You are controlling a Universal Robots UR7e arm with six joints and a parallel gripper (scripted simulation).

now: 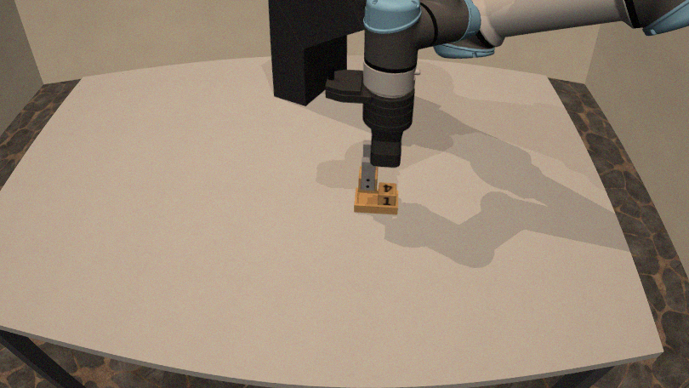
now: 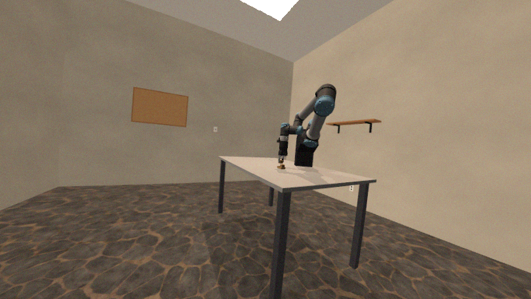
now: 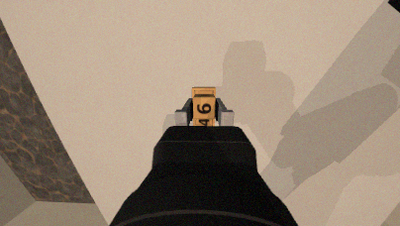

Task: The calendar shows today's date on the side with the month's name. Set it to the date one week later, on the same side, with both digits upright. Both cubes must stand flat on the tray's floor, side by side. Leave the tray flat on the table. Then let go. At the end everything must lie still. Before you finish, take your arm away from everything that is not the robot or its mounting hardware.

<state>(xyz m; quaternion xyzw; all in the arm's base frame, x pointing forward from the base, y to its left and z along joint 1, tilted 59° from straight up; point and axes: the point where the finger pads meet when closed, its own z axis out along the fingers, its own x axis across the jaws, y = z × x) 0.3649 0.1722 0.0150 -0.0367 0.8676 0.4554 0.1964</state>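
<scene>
Right now the cube is 10 mm below my hand. Also, from my hand: orange tray (60 mm below, 20 mm to the left).
</scene>
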